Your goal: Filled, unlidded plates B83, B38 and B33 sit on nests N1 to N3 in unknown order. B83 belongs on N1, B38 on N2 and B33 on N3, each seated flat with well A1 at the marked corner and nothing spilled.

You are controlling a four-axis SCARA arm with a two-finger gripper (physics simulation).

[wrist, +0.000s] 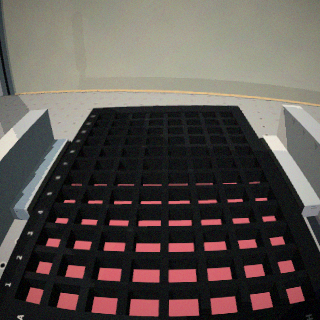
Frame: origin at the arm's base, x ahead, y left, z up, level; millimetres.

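Seen in the pictures: gripper, fingertip midpoint: [164, 125].
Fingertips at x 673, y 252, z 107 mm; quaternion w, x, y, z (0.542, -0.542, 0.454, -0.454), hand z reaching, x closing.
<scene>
A point is followed by its place in that frame.
A black multiwell plate [165, 108] {x 705, y 257, z 101 mm} fills the lower middle of the wrist view, with pink-red liquid showing in its nearer wells. The farther wells look dark inside. Row letter A is at the lower left, H at the lower right, and column numbers run up the left side from 1, so well A1 is at the near left corner. My gripper [164, 125] {x 673, y 252, z 107 mm} is shut on the plate, with one pale finger pad against each long side. No plate name shows. No nest or corner mark can be made out, and the plate's underside is hidden.
The pale grey perforated table top [274, 121] {x 906, y 143, z 13 mm} shows behind and beside the plate. A thin yellow-orange edge strip [170, 92] {x 996, y 301, z 13 mm} runs across behind it, with a plain beige wall [165, 40] beyond. A dark upright post [5, 60] {x 1036, y 685, z 86 mm} stands at the far left.
</scene>
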